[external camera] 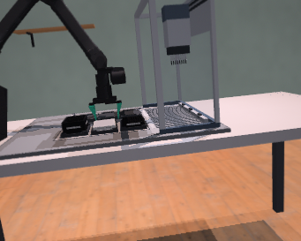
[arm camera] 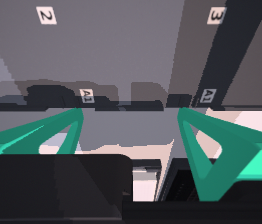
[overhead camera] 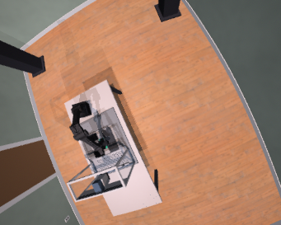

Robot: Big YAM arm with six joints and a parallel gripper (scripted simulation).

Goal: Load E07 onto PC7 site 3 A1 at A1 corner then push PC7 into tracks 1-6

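The black deep-well block E07 is 100 mm behind my hand, 160 mm to the right of it and 20 mm above it. The rest, counted from my hand: dark carrier PC7: 10 mm behind, 80 mm to the left.
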